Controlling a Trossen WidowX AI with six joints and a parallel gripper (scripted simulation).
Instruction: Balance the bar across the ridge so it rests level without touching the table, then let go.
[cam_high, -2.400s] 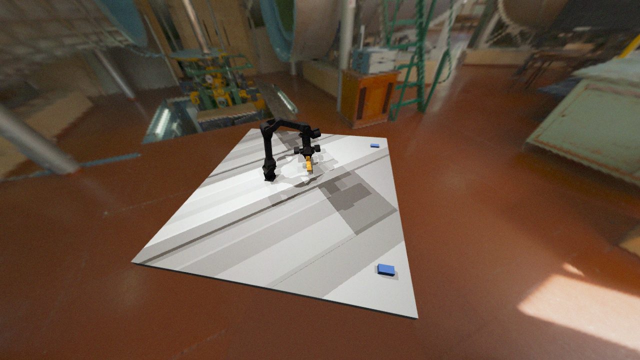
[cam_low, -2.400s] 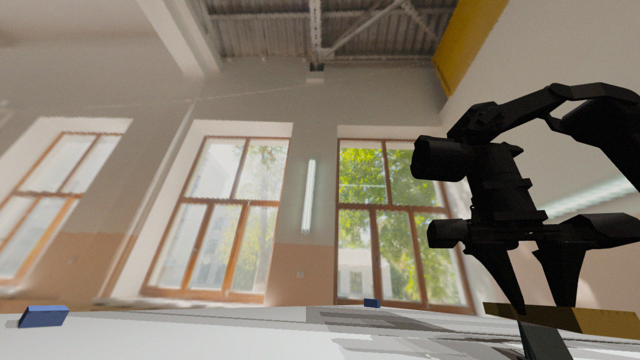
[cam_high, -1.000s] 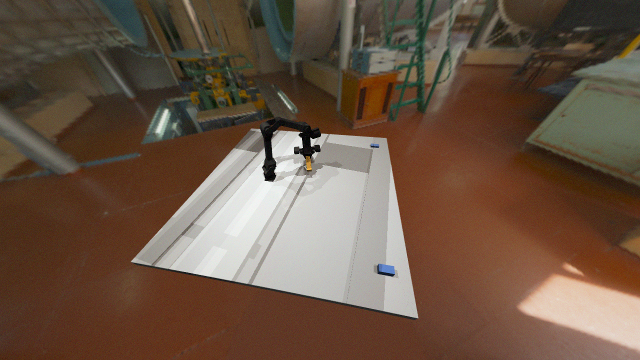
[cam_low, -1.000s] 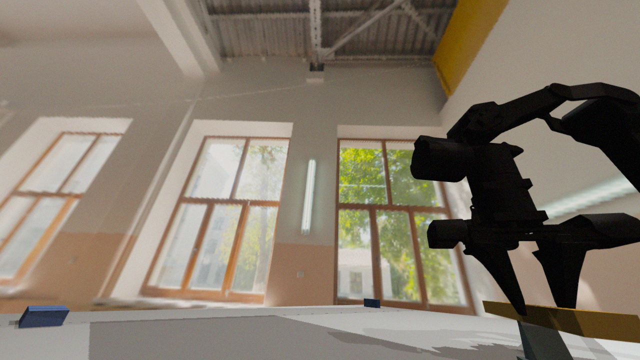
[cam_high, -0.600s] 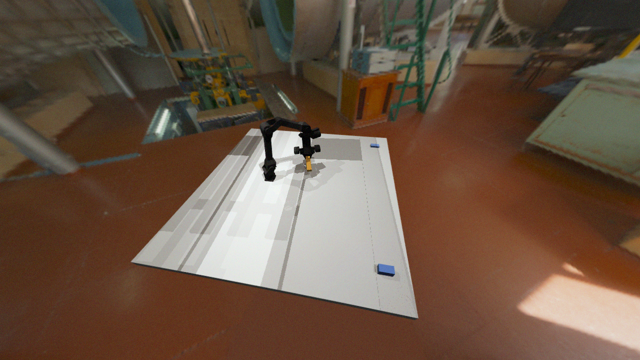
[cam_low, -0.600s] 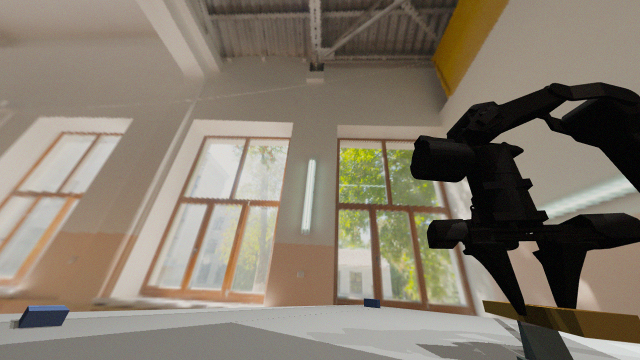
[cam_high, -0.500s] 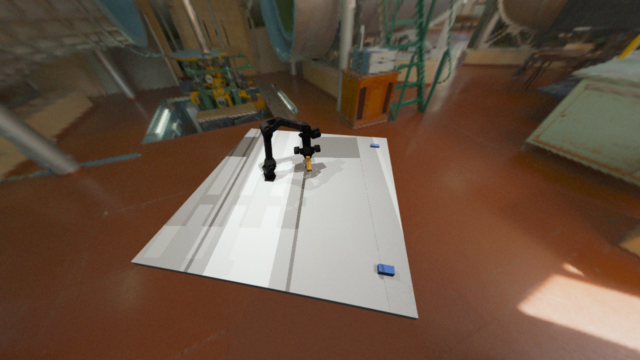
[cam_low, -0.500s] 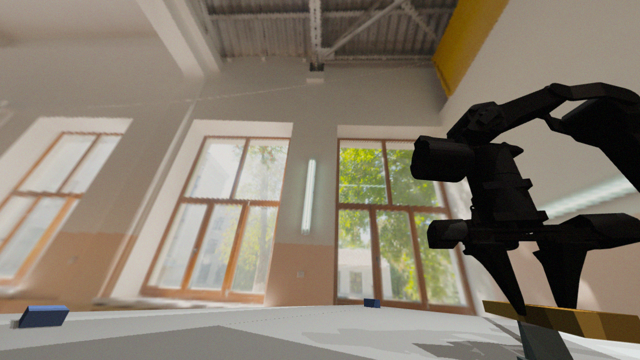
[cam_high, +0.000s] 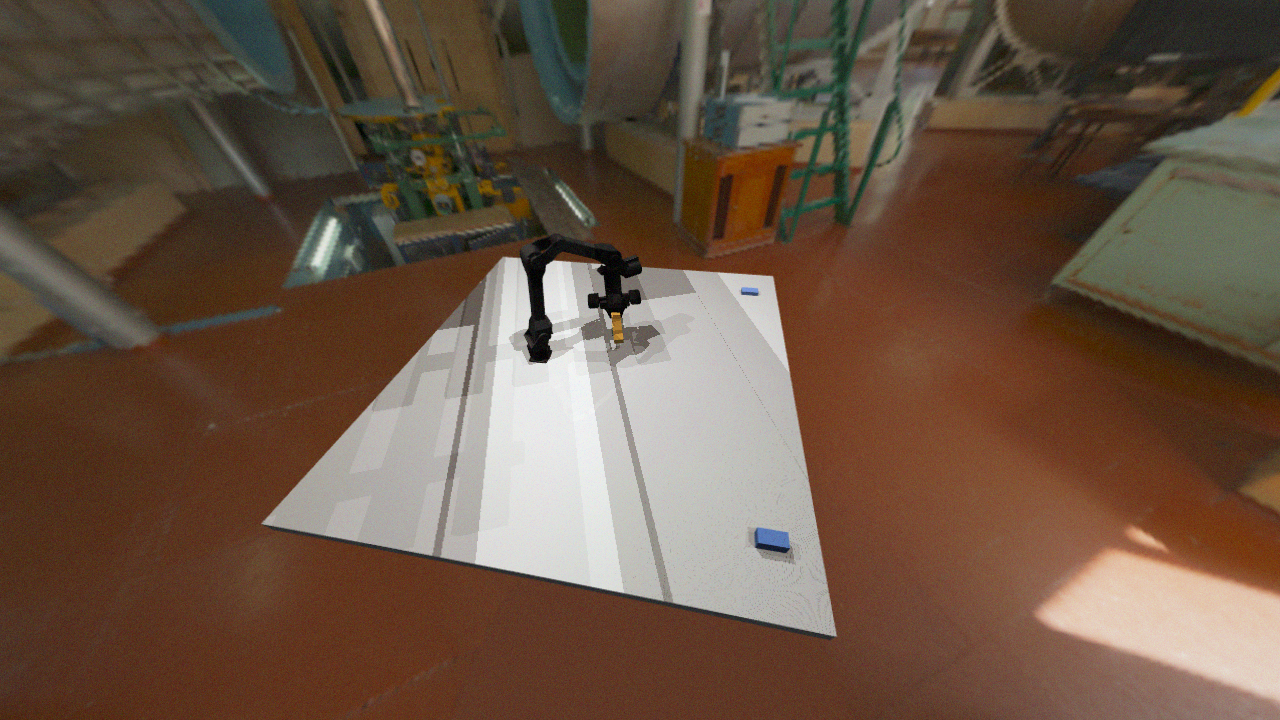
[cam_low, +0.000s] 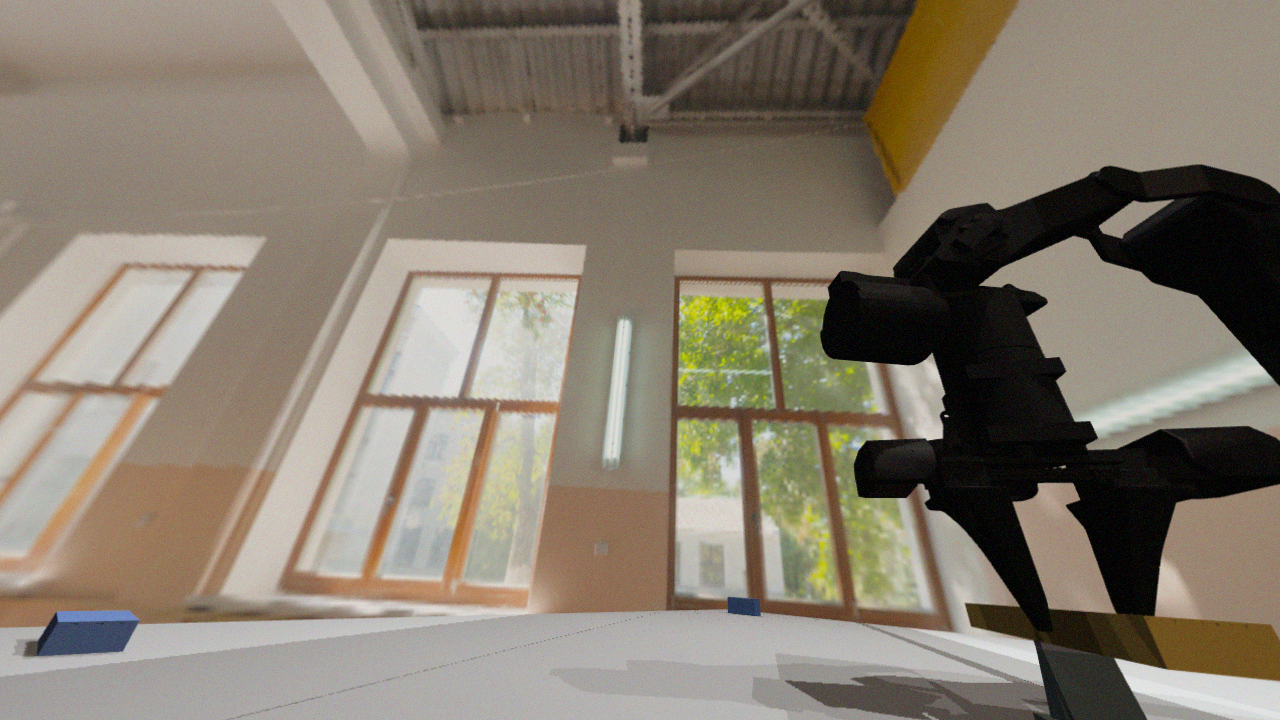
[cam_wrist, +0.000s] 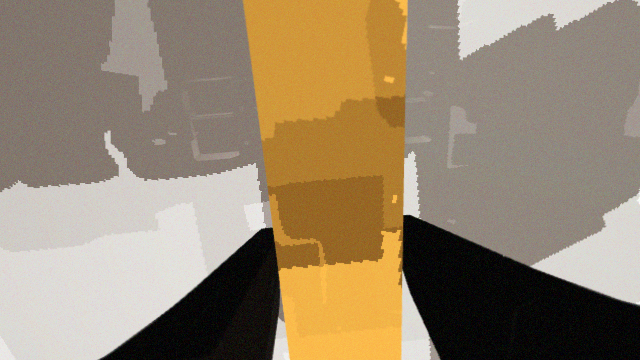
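The yellow bar is 1 cm ahead of my gripper tip and 3 cm to the right of it.
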